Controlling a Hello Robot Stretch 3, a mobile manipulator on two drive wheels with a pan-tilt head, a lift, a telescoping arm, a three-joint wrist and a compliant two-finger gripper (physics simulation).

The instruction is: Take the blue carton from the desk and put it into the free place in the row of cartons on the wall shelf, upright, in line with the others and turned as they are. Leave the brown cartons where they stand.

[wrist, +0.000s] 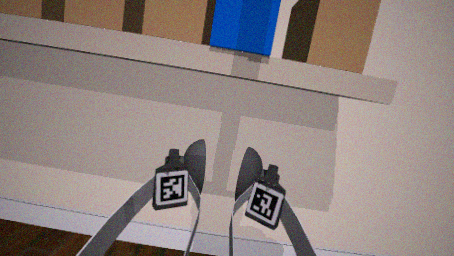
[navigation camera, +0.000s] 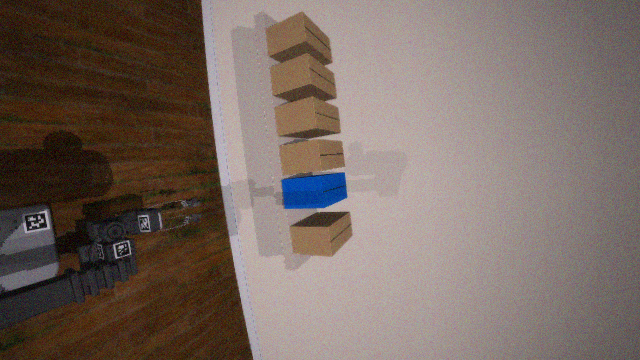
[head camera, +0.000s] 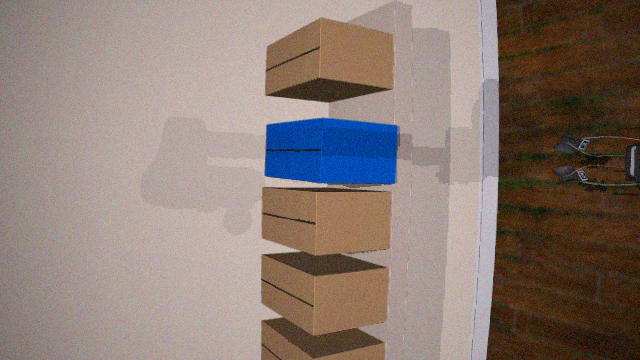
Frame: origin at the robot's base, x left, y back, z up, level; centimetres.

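Seen in the pictures: gripper, fingertip midpoint: (wrist: 223, 161) (navigation camera: 201, 208) (head camera: 554, 159).
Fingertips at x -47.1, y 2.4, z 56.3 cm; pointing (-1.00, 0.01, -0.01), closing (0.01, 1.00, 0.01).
Observation:
A point is followed by its place in that frame.
The blue carton (head camera: 357, 167) {x -76.1, y -0.5, z 78.3 cm} (navigation camera: 305, 195) {x -76.1, y 3.3, z 79.1 cm} (wrist: 255, 25) {x -76.1, y 4.5, z 73.5 cm} stands upright on the wall shelf (wrist: 370, 90) {x -77.6, y 30.3, z 65.6 cm}, between two brown cartons (head camera: 357, 60) {x -77.8, y 20.7, z 77.9 cm} (head camera: 352, 220) {x -77.1, y -10.9, z 78.3 cm}. Its front is roughly in line with theirs and it is turned much as they are. The gap to the brown carton on its left in the wrist view looks narrower than the gap to the one on its right. My gripper (head camera: 565, 160) {x -47.1, y 2.4, z 56.3 cm} (navigation camera: 192, 210) {x -47.1, y 2.4, z 56.3 cm} (wrist: 223, 161) {x -47.1, y 2.4, z 56.3 cm} is open and empty. It is clear of the blue carton, in front of and below the shelf. The blue carton's underside is hidden.
Several brown cartons (navigation camera: 295, 117) {x -76.7, y -27.0, z 78.1 cm} (wrist: 172, 20) {x -77.1, y -11.5, z 72.1 cm} stand in the row to the left of the blue one in the wrist view. One brown carton (navigation camera: 312, 240) {x -77.9, y 21.7, z 78.8 cm} (wrist: 340, 35) {x -77.9, y 21.6, z 75.0 cm} stands at the other end. Shadows of the arm and shelf fall on the wall. A pale baseboard (navigation camera: 240, 260) {x -102.6, y 47.8, z 7.1 cm} meets the wooden floor.

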